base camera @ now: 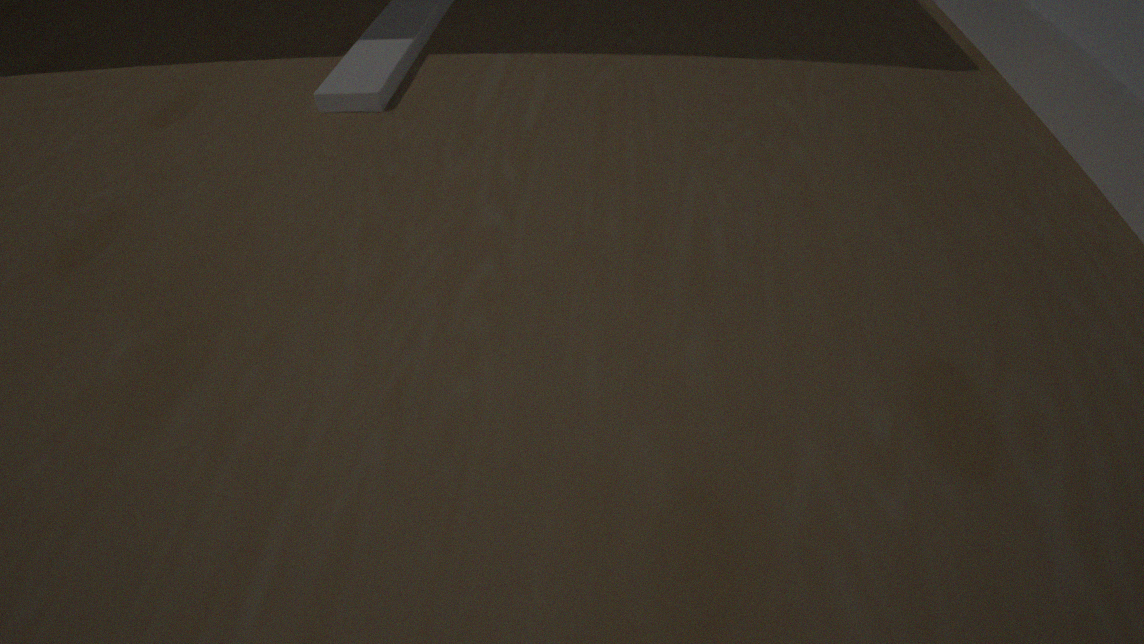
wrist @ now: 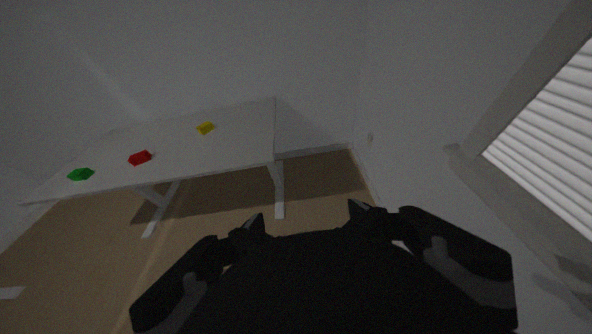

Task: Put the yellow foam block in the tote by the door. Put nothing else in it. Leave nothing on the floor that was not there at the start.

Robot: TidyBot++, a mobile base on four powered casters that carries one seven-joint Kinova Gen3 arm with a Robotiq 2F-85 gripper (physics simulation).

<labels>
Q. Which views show my gripper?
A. The wrist view only.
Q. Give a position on a slatted window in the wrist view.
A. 520, 159
</labels>
